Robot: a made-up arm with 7 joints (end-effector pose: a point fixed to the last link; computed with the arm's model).
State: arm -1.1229 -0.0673 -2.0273 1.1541 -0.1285 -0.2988 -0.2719
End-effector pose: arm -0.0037 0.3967 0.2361 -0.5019 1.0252 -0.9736
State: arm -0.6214 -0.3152 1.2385 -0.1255 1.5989 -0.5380 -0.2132
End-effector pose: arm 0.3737 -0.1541 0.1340 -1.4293 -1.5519 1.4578
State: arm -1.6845 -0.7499 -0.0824 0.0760 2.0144 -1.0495 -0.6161
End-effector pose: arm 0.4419 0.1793 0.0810 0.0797 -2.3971 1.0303
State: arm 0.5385 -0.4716 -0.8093 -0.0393 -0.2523 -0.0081 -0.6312
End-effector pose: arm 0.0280 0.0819 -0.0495 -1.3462 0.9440 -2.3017
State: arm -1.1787 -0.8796 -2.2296 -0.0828 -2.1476 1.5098 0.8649
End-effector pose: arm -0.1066 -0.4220 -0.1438 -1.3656 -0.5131 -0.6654
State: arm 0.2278 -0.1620 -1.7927 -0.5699 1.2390 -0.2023 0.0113
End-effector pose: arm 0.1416 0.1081 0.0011 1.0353 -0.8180 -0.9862
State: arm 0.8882 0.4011 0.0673 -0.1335 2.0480 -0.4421 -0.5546
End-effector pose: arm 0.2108 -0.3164 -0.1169 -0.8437 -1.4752 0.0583
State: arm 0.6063 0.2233 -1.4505 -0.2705 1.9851 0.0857 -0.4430
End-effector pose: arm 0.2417 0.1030 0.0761 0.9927 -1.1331 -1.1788
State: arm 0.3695 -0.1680 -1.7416 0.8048 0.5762 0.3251 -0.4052
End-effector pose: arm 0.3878 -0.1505 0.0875 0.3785 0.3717 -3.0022
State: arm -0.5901 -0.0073 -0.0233 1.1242 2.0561 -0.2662 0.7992
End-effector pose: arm 0.3384 0.5234 0.1514 1.1161 -2.3704 1.5626
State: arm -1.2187 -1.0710 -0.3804 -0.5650 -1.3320 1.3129 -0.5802
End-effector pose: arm 0.0923 -0.2816 -0.0239 1.6330 1.0916 1.8436
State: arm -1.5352 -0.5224 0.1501 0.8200 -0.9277 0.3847 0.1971
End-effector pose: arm 0.3097 0.1884 -0.2201 -0.1129 -1.2668 -1.9150
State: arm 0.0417 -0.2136 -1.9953 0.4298 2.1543 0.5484 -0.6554
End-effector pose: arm 0.3073 -0.0541 0.3341 1.6308 -0.7372 -2.1117
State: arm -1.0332 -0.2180 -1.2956 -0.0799 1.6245 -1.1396 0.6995
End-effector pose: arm 0.1927 0.3413 -0.1875 1.4231 -0.9882 1.0773
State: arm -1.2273 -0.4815 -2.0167 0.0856 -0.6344 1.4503 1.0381
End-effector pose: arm 0.3243 0.0609 -0.3646 -0.3452 -0.7990 -1.7294
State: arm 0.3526 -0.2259 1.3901 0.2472 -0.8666 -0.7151 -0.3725
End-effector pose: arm -0.2016 -0.1514 -0.2909 2.0856 0.3028 1.3570
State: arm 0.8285 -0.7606 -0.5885 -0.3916 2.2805 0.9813 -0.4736
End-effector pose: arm 0.2020 -0.0021 0.1183 0.5506 -1.2749 -2.0010
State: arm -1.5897 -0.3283 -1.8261 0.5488 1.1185 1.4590 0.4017
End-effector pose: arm 0.5580 0.4177 0.2062 1.0096 0.2423 -2.3831
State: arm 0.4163 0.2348 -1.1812 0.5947 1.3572 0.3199 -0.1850
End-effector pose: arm 0.4830 0.0146 0.1021 0.6459 -1.3360 -1.9753
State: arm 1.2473 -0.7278 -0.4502 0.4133 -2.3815 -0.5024 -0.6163
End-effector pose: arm 0.0463 -0.4288 0.1639 -1.2117 -2.0410 0.5112
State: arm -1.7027 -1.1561 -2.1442 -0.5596 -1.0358 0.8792 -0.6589
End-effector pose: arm -0.0255 0.0581 0.0336 -1.5188 0.4861 -0.8143
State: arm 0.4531 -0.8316 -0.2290 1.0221 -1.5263 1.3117 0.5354
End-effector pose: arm -0.2934 -0.0753 -0.2195 1.1100 -0.1960 0.7837
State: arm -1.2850 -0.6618 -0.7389 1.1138 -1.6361 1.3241 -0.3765
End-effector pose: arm 0.1510 0.1363 -0.2056 1.4004 -0.6554 2.1868
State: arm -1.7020 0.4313 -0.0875 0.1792 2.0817 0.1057 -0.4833
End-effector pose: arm -0.2834 0.3362 -0.1693 1.7699 -0.7880 1.4126
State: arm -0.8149 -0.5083 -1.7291 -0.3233 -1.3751 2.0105 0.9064
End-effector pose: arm 0.2900 -0.5037 -0.1573 -1.1032 -1.7043 -1.3728
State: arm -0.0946 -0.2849 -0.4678 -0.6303 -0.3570 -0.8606 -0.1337
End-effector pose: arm -0.2552 -0.1024 0.2411 -1.5805 0.3088 -0.3028
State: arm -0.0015 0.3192 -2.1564 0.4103 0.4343 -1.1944 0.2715
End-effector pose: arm -0.0915 0.1496 -0.0209 0.8412 0.0548 -0.4670
